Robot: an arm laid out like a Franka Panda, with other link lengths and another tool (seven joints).
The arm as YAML. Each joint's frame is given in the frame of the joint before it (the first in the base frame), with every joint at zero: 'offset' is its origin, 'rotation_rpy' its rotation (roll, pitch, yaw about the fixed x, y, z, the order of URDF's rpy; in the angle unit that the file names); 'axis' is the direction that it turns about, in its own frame. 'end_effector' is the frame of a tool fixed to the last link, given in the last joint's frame.
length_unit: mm
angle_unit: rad
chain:
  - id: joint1
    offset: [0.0, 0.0, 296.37]
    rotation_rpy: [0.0, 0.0, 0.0]
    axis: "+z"
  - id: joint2
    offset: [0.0, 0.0, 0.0]
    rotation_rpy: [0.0, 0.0, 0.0]
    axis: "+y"
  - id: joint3
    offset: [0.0, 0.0, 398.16]
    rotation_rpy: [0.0, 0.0, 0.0]
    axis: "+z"
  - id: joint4
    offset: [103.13, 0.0, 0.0]
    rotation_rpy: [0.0, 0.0, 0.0]
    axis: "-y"
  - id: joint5
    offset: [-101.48, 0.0, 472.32]
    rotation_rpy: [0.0, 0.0, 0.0]
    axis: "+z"
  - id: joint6
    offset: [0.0, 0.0, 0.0]
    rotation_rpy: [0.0, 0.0, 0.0]
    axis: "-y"
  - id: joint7
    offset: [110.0, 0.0, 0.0]
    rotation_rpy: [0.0, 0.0, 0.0]
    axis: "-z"
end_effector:
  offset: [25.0, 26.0, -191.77]
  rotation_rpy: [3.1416, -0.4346, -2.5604]
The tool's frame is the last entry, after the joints.
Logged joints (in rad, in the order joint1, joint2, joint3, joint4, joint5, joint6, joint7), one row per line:
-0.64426 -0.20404 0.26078 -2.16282 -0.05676 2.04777 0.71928
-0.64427 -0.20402 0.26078 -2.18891 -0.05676 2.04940 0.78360
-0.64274 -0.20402 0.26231 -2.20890 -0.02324 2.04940 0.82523
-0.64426 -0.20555 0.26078 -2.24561 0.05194 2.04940 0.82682
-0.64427 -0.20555 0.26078 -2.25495 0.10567 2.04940 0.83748
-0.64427 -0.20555 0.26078 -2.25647 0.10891 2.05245 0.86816
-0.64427 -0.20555 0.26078 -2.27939 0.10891 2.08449 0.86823
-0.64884 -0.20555 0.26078 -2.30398 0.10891 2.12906 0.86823
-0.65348 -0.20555 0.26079 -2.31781 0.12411 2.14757 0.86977
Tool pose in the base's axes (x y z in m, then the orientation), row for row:
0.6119 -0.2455 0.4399 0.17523 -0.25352 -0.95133 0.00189
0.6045 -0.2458 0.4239 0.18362 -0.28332 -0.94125 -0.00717
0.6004 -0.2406 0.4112 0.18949 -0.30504 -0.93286 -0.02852
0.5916 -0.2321 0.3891 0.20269 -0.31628 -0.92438 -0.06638
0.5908 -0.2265 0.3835 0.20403 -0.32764 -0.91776 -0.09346
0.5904 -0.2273 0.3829 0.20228 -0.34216 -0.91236 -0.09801
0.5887 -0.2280 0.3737 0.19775 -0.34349 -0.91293 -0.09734
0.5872 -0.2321 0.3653 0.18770 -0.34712 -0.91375 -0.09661
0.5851 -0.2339 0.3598 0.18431 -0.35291 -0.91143 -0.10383
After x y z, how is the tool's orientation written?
As a quaternion, w x y z.
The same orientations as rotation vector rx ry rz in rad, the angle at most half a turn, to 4 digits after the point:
-0.7183 -2.6952 0.0054
-0.7990 -2.6545 -0.0202
-0.8575 -2.6225 -0.0802
-0.8828 -2.5802 -0.1853
-0.9139 -2.5599 -0.2607
-0.9553 -2.5473 -0.2736
-0.9613 -2.5550 -0.2724
-0.9768 -2.5713 -0.2719
-0.9949 -2.5695 -0.2927

